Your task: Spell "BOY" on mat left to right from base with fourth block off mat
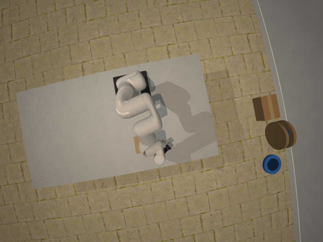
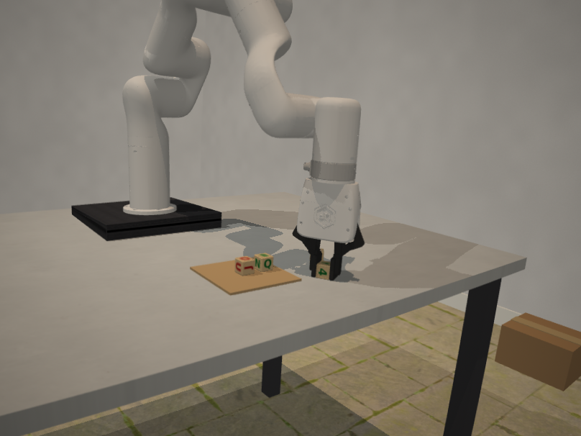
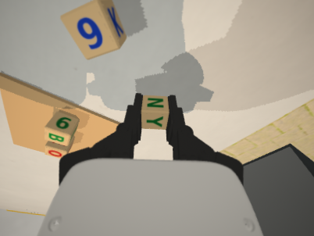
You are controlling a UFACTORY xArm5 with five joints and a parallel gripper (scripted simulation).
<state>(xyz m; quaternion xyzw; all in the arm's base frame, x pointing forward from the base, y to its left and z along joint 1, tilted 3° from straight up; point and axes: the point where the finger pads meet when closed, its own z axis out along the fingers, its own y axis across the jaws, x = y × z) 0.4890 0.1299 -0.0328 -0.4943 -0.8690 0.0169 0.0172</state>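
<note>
My hand is 120 mm to the left of the tan mat, 70 mm past it and 20 mm above it.
</note>
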